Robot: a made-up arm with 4 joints.
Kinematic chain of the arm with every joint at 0, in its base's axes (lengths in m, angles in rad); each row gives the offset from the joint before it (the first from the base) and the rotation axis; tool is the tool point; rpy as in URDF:
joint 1: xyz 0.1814 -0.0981 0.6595 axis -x
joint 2: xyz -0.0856 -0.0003 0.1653 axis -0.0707 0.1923 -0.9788
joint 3: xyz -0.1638 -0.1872 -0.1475 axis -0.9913 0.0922 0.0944
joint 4: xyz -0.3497 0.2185 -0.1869 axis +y
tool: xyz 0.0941 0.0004 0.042 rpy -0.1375 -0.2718 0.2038
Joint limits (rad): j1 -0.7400..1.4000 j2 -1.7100..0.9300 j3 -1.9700..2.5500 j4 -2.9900..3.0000
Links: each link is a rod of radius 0.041 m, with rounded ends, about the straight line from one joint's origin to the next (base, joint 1, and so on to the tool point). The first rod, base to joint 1, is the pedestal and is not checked.
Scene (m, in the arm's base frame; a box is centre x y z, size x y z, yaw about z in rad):
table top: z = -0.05
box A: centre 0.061 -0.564 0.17 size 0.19 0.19 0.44 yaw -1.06
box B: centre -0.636 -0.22 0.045 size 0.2 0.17 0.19 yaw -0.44
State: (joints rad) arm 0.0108 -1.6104 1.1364 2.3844
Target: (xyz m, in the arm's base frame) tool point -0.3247 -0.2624 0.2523
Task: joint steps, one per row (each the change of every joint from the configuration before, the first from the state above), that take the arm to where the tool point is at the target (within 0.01 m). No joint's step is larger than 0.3 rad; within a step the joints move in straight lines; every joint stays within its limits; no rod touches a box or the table.
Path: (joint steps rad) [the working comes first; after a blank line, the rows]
Joints at the target: -0.2703 -0.5541 0.1429 2.3065
Straight joint move there: touches box A.

1: 0.1969 0.2313 -0.2019 -0.0436
2: 0.1968 0.2312 -0.2019 -0.0435
3: 0.1969 0.2313 -0.2019 -0.0436
4: -0.2657 0.2075 -0.2002 0.2488
5: -0.2657 0.2075 -0.2002 0.2487
6: -0.2657 0.2075 -0.2001 0.2488
7: -0.0249 -0.0867 0.0709 -0.2312
8: -0.0248 -0.0867 0.0709 -0.2311
9: -0.0249 -0.0866 0.0709 -0.2312

